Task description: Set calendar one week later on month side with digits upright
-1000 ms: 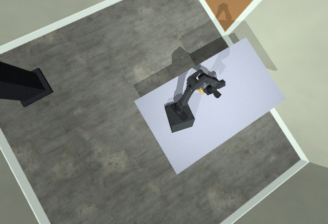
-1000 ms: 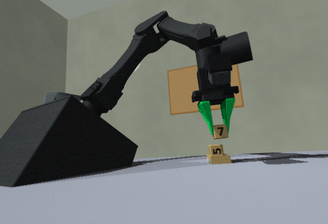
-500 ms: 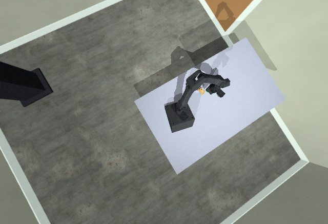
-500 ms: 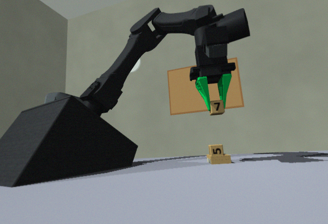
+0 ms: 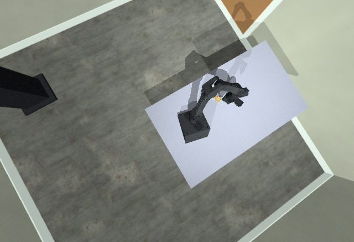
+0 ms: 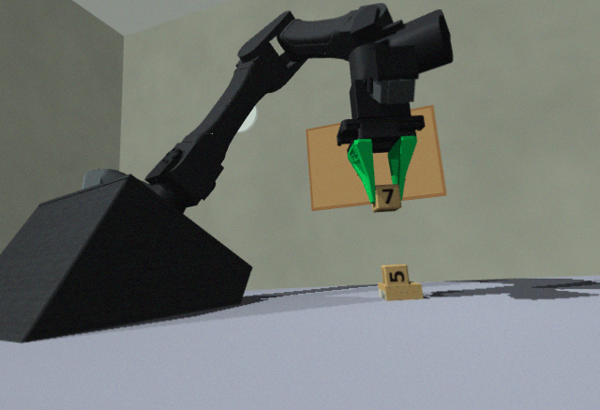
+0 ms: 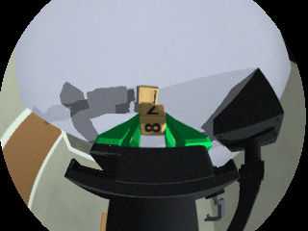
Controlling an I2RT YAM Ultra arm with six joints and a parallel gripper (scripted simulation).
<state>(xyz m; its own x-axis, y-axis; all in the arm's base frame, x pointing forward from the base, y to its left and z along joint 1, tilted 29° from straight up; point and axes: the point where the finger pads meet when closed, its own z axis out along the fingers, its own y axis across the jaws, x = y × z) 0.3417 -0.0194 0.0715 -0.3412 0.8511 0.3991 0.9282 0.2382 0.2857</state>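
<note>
My hand is 12 cm above the wooden tray and 3 cm to the right of it. Also, from my hand: wooden cube (right at my hand).
</note>
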